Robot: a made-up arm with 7 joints. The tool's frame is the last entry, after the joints.
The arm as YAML. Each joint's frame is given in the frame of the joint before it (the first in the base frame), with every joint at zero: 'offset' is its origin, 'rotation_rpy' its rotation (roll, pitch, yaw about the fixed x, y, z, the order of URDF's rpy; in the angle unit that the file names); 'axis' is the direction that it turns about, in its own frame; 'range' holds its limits. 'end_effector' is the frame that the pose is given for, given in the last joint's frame.
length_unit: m
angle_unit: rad
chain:
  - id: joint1
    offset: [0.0, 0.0, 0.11]
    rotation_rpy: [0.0, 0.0, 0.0]
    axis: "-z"
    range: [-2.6, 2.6]
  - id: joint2
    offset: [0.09, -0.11, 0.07]
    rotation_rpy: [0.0, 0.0, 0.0]
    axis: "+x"
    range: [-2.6, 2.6]
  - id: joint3
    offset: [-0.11, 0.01, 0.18]
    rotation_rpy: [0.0, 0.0, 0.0]
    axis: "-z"
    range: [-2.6, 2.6]
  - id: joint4
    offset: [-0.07, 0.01, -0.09]
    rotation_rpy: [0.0, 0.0, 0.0]
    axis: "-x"
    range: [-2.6, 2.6]
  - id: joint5
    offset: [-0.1, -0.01, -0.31]
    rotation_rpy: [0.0, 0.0, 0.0]
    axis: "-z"
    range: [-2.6, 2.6]
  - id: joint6
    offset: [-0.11, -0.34, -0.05]
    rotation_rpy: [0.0, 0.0, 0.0]
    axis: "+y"
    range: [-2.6, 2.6]
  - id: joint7
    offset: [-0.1, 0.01, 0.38]
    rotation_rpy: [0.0, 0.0, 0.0]
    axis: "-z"
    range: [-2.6, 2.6]
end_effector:
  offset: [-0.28, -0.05, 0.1]
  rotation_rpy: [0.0, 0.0, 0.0]
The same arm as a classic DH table. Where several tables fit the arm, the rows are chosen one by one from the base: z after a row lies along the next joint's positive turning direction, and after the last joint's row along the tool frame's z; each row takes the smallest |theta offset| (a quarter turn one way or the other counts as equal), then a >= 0, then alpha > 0; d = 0 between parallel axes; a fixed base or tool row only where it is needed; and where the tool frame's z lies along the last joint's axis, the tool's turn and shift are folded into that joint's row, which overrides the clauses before.
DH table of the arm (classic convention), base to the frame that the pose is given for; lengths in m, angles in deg. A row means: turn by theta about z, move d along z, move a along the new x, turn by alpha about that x. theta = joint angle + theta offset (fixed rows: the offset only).
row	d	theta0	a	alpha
base (fixed)	0	0	0	180
joint1	-0.18	90	0.11	90
joint2	-0.02	0	-0.01	-90
joint3	-0.09	0	-0.01	-90
joint4	0.17	0	0.01	90
joint5	0.36	90	0.11	-90
joint6	-0.33	0	0.1	90
joint7	0	-10.12	0.2844	180
tool (fixed)	0.48	169.88	0	0
Joint limits (deg, base to tool): -148.97..148.97 -148.97..148.97 -148.97..148.97 -148.97..148.97 -148.97..148.97 -148.97..148.97 -148.97..148.97

